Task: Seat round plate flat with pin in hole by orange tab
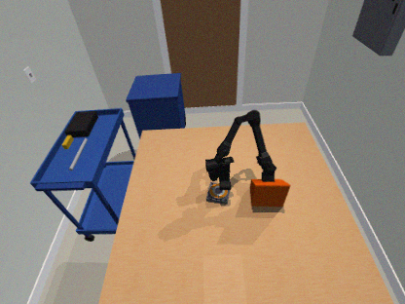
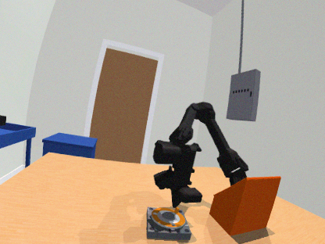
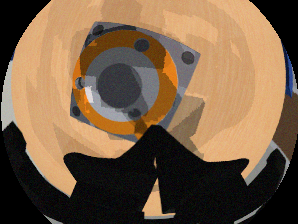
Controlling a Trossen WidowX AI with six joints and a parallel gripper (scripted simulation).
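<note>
My gripper tip is 3 cm short of the grey square base, 4 cm to the right of it and 2 cm above it.
</note>
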